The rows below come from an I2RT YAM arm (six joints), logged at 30 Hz.
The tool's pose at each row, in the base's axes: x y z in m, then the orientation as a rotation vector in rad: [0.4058 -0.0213 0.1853 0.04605 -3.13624 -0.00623]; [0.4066 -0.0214 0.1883 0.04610 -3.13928 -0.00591]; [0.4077 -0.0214 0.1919 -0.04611 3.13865 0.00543]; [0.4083 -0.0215 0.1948 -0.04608 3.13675 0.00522]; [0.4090 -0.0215 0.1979 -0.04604 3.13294 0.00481]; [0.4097 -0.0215 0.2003 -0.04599 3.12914 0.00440]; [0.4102 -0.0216 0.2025 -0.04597 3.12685 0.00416]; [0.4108 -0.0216 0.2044 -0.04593 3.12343 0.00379]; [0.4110 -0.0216 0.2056 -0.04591 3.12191 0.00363]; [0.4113 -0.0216 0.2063 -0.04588 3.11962 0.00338]
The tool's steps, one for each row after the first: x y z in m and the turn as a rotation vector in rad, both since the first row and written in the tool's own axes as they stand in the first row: [-0.0008 -0.0001 -0.0030 0.00025 -0.00304 -0.00001]; [-0.0019 -0.0001 -0.0066 0.00062 -0.00760 -0.00003]; [-0.0024 -0.0002 -0.0095 0.00078 -0.00950 -0.00003]; [-0.0031 -0.0002 -0.0126 0.00110 -0.01330 -0.00005]; [-0.0038 -0.0003 -0.0150 0.00141 -0.01710 -0.00006]; [-0.0043 -0.0004 -0.0172 0.00160 -0.01939 -0.00007]; [-0.0049 -0.0004 -0.0191 0.00188 -0.02281 -0.00009]; [-0.0051 -0.0004 -0.0203 0.00200 -0.02432 -0.00009]; [-0.0054 -0.0004 -0.0210 0.00220 -0.02661 -0.00010]
